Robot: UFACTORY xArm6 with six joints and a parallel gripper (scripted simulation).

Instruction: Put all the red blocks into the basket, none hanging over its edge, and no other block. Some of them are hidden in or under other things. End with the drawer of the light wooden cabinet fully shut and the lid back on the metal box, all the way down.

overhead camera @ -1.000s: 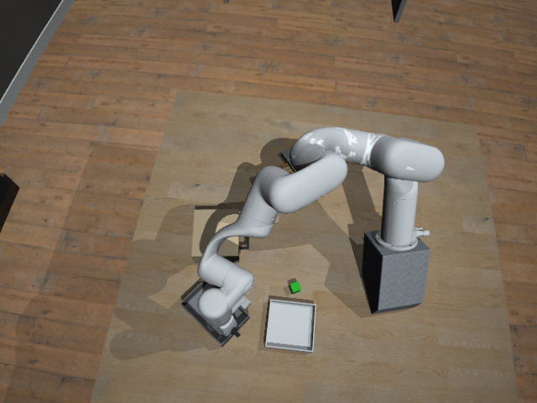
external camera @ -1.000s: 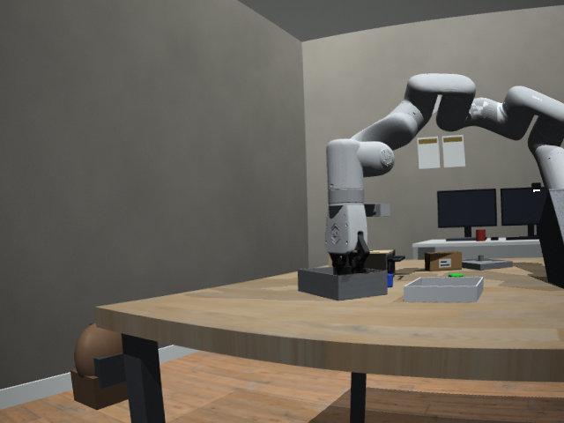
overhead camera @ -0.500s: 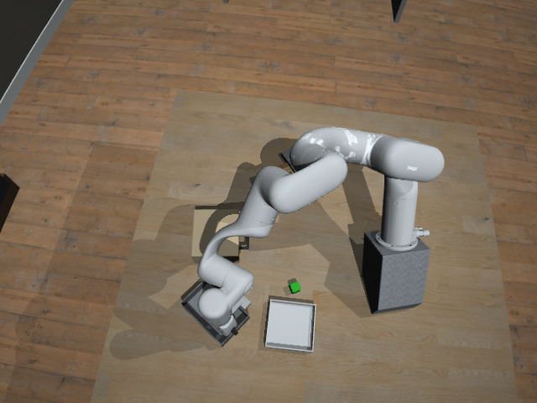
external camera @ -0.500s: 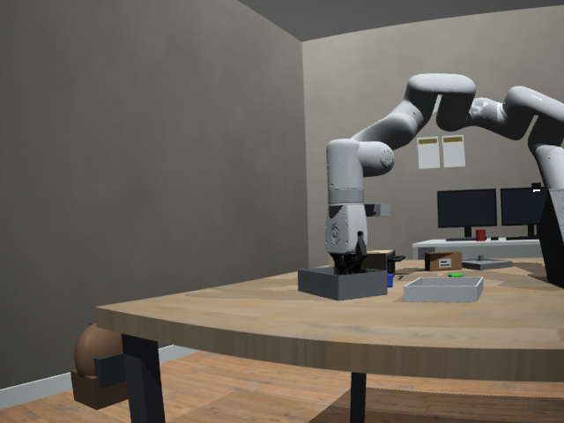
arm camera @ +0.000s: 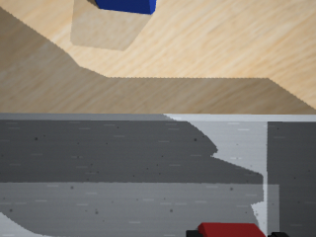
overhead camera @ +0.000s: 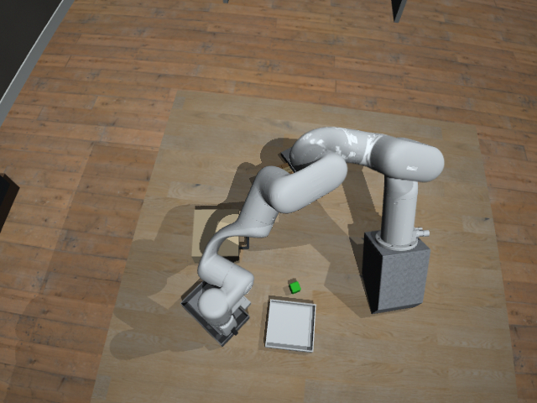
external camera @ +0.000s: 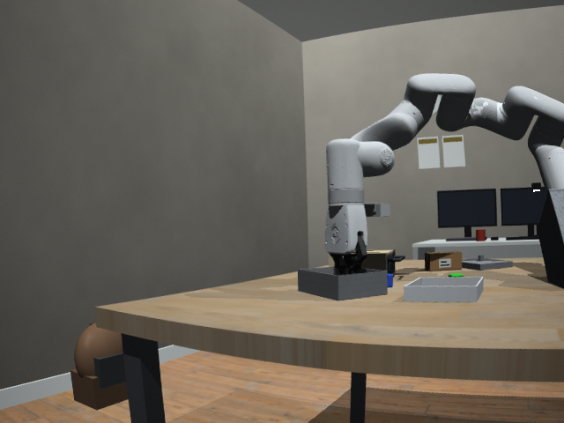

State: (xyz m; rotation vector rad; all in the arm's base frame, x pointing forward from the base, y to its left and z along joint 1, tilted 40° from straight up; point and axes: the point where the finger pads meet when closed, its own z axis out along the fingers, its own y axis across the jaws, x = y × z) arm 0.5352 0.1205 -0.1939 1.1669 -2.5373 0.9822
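Right now my hand is 30 mm to the left of the grey metal box, 20 mm short of it and 10 mm above it. Round my hand: white basket: 210 mm behind, 20 mm below, 10 mm to the left; then drawer: 280 mm to the right, 10 mm ahead; then green block: 230 mm behind, 110 mm to the right, 20 mm below.
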